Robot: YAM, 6 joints.
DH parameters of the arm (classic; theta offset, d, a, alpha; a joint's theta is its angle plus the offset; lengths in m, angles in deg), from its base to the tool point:
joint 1: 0 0.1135 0.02 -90
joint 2: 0 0 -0.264 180
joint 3: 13.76 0 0.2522 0
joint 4: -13.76 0 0.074 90
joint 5: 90 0 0 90
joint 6: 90 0.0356 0 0
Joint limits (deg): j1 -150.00..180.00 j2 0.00..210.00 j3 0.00..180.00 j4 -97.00..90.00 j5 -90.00..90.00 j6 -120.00..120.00
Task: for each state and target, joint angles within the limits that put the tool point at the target. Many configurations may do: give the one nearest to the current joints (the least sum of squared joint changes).
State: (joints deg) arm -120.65 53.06 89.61 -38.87 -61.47 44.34
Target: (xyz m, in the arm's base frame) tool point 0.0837 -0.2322 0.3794
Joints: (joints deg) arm -77.55 70.59 73.57 -41.11 -62.82 44.34
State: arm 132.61 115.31 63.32 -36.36 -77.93 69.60
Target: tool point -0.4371 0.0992 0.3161
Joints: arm 162.81 113.51 101.19 -21.09 -75.02 69.60
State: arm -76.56 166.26 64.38 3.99 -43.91 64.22
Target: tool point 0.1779 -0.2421 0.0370
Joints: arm -59.02 118.73 47.07 -7.42 -51.61 64.22
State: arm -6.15 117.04 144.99 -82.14 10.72 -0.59
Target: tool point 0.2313 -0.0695 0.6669
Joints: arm -15.35 105.81 169.65 -34.74 9.34 -0.59
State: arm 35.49 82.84 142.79 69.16 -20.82 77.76
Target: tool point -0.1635 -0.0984 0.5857
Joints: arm 36.00 42.07 100.76 90.00 -27.60 77.76
